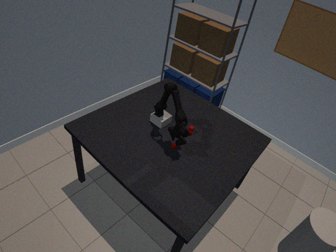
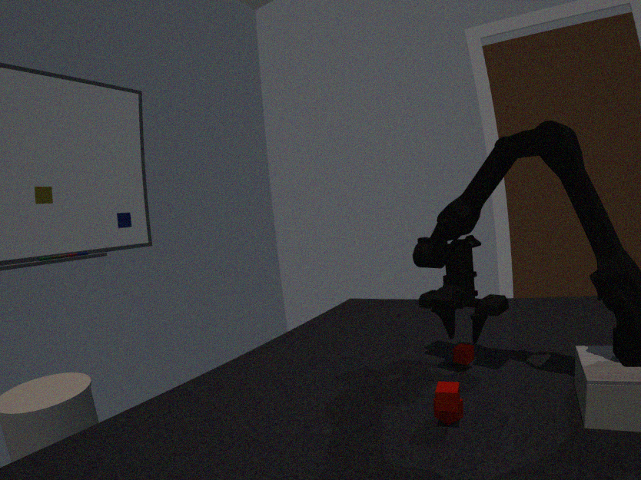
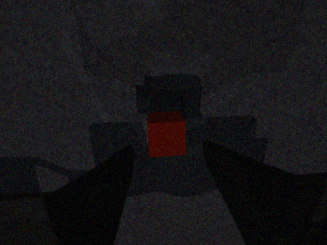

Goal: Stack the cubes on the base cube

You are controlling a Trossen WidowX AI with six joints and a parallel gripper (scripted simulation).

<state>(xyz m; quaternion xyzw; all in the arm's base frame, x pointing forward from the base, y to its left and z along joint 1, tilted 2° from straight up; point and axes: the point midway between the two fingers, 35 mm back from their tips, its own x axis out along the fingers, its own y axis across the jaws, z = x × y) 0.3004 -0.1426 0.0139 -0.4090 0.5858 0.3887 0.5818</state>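
My gripper tip is now 30 mm above the red cube.
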